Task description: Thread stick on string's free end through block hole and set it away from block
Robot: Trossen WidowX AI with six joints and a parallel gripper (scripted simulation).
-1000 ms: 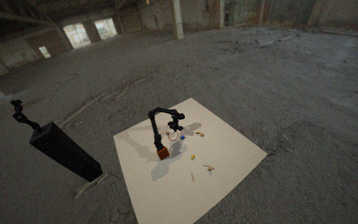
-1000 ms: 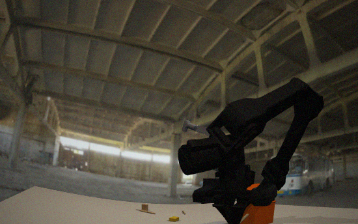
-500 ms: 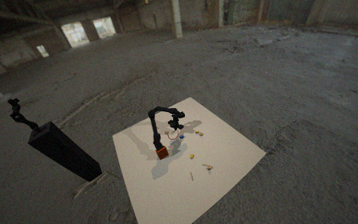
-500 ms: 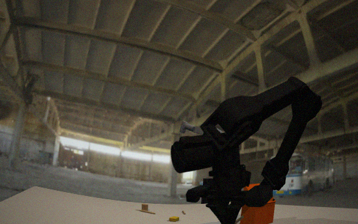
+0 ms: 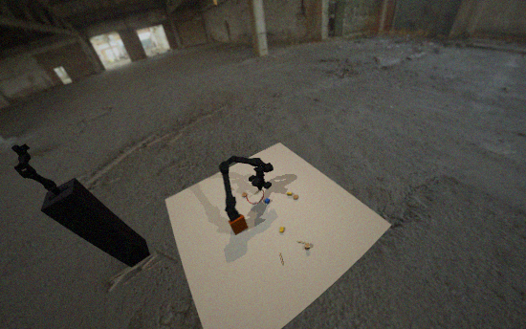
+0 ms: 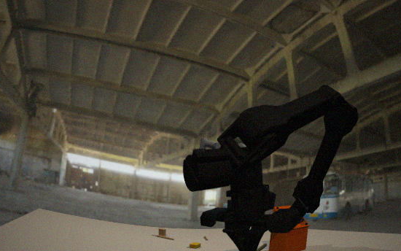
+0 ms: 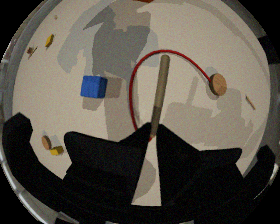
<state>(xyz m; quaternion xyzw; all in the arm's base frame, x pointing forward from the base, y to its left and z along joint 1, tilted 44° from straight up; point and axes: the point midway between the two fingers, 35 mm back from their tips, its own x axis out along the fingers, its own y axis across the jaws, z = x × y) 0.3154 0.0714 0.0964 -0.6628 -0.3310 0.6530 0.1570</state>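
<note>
Now: gripper tip 1 cm past the blue block, 10 cm to the left of it and 4 cm above it. Round my gripper tip: yellow block (10 cm behind, 35 cm to the right, 5 cm below); then small wooden block (8 cm behind, 55 cm to the right, 4 cm below).
</note>
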